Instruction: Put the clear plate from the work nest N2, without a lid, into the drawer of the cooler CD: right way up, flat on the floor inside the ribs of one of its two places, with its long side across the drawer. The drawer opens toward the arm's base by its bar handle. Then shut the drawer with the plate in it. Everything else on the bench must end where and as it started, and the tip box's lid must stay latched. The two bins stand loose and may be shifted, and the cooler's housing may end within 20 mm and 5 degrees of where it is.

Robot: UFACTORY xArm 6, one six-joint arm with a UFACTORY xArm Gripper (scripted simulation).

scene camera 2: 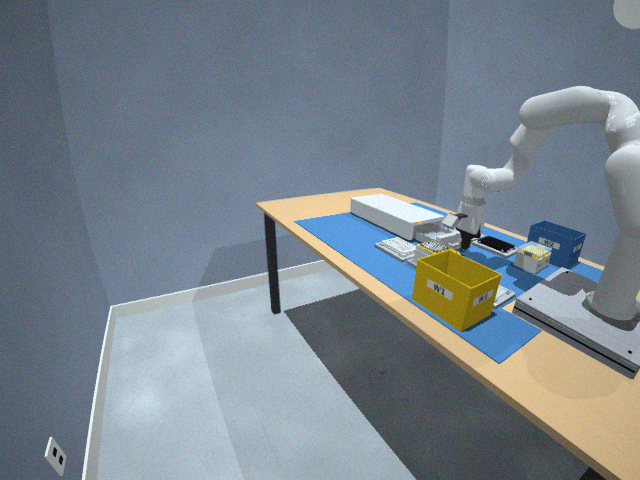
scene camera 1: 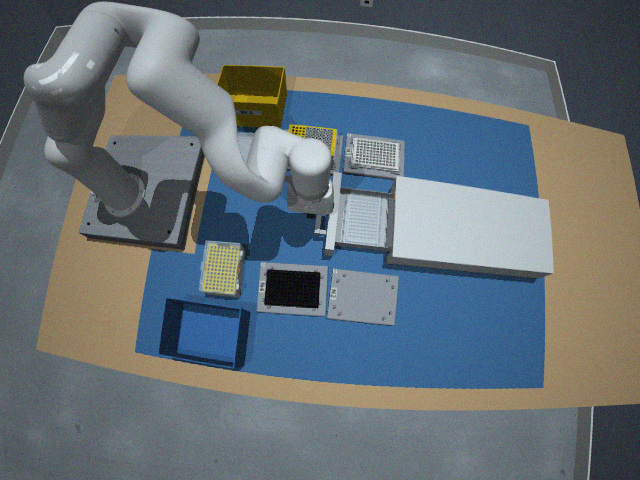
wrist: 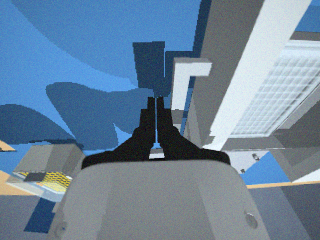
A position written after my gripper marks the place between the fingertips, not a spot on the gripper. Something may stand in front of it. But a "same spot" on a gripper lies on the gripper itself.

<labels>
My gripper shows in scene camera 2, in scene camera 1 [311, 213] and in the wrist view. A white cooler CD shows in scene camera 2 [398, 217], in scene camera 1 [437, 225] and in the wrist view [292, 161]. A blue bin shows in scene camera 2 [565, 251], in scene camera 1 [210, 333] and in the wrist view [43, 214]. A yellow bin shows in scene camera 2 and in scene camera 1; in the wrist view it is out of frame. The same spot on my gripper: [wrist: 137, 148] is [scene camera 2: 468, 235]. The same spot on the yellow bin: [scene camera 1: 258, 84] is [scene camera 2: 435, 300].
</labels>
